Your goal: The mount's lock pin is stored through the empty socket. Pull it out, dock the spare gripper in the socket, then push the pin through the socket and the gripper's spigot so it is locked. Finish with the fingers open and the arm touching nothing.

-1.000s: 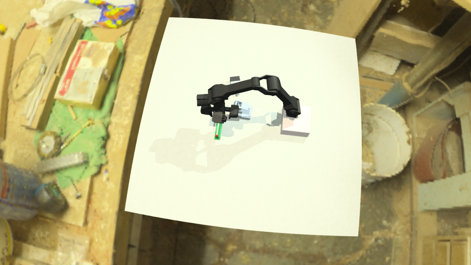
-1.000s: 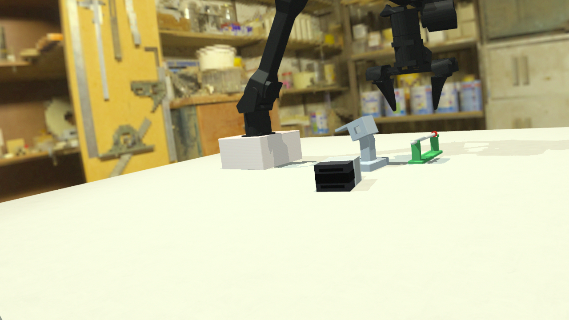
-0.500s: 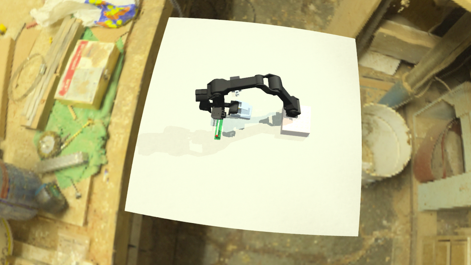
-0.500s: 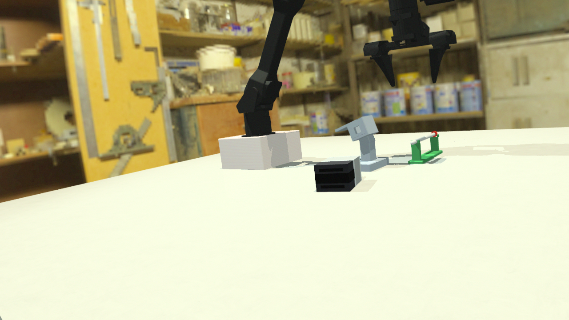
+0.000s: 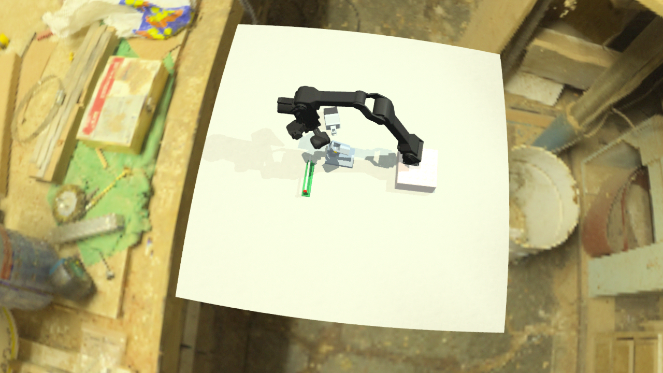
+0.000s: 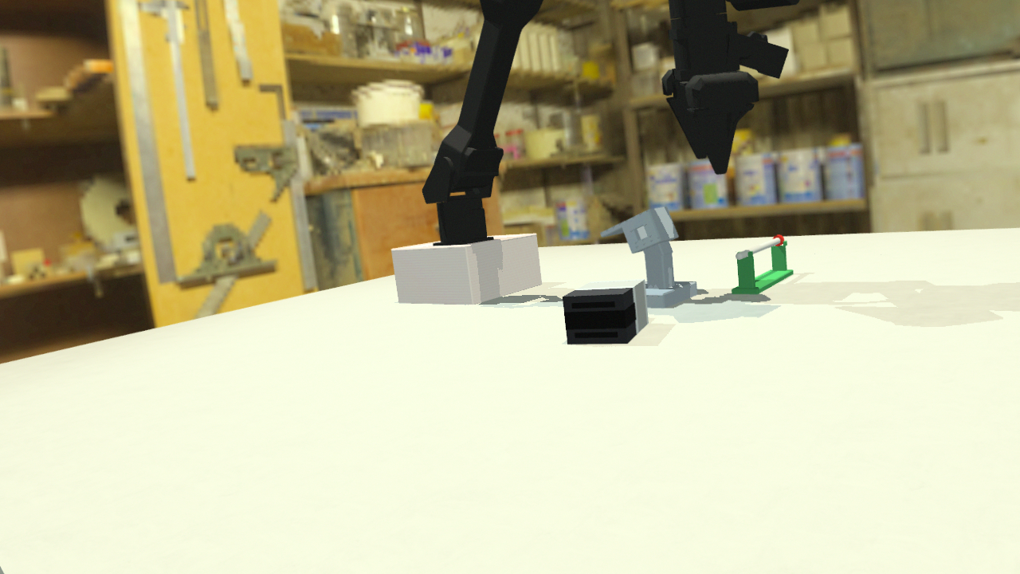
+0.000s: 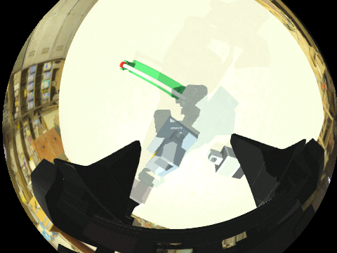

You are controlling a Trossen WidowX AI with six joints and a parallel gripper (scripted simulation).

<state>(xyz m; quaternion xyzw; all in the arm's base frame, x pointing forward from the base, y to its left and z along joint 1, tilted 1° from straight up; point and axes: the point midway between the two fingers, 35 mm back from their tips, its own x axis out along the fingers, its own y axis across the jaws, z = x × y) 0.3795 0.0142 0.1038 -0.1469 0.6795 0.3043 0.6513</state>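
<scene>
The spare gripper lies 15 cm to the right of my gripper tip, 13 cm below it and 4 cm behind it. From my gripper tip the other things lie so: green cradle: 12 cm below, 11 cm to the left, 1 cm ahead; then grey mount: 10 cm below, 9 cm behind, 1 cm to the right.
</scene>
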